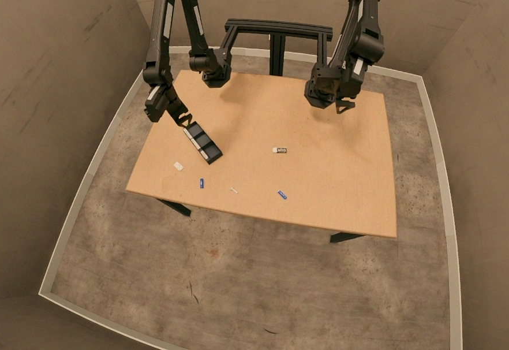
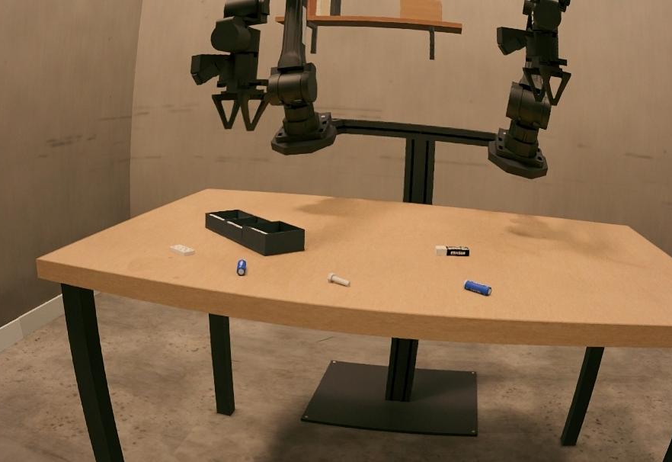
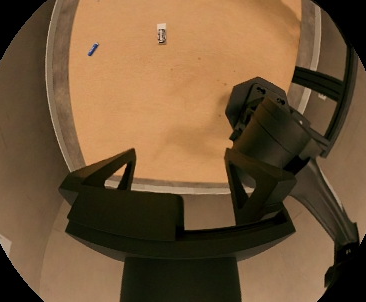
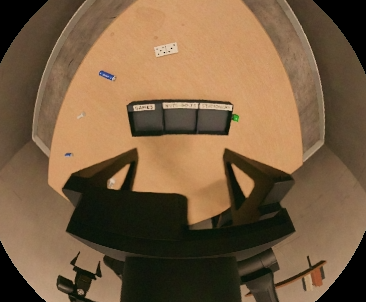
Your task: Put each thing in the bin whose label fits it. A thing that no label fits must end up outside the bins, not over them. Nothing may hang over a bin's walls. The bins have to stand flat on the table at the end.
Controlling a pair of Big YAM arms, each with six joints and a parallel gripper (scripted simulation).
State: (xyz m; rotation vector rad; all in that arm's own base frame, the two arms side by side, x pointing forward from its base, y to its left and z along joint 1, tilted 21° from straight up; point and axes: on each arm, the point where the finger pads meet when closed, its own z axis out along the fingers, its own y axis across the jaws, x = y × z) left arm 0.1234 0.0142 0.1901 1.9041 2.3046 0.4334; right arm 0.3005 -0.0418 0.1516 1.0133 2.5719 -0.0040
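Right now the eraser is 8 cm behind my right hand, 40 cm to the left of it and 21 cm below it. From my right hand the other things lie so: green die: 11 cm behind, 10 cm to the right, 21 cm below; black bin tray: 3 cm behind, 2 cm to the left, 20 cm below; flat white block: 13 cm ahead, 5 cm to the right, 22 cm below.
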